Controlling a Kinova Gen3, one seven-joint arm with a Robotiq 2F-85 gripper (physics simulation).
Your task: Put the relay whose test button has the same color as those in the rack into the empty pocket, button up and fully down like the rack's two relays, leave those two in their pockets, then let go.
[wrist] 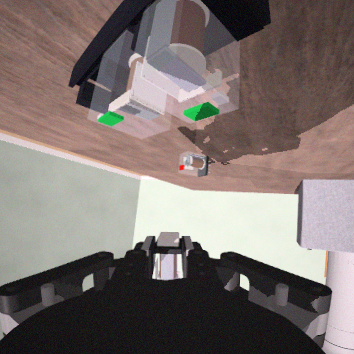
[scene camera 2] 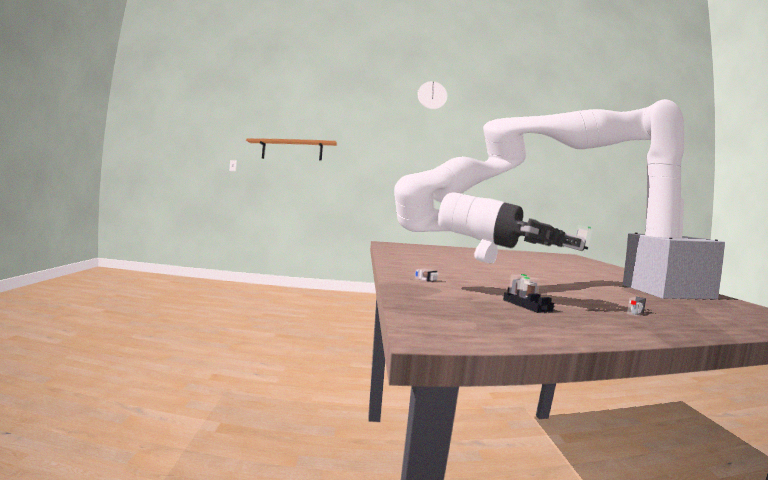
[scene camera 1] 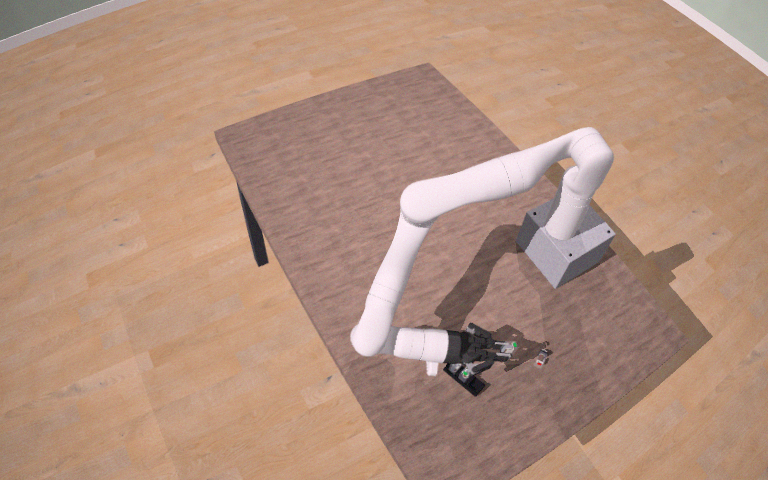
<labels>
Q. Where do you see a green-button relay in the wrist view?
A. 167, 251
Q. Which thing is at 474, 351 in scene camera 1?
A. My gripper.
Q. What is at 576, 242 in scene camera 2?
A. My gripper.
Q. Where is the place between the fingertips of my gripper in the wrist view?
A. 168, 247
</labels>
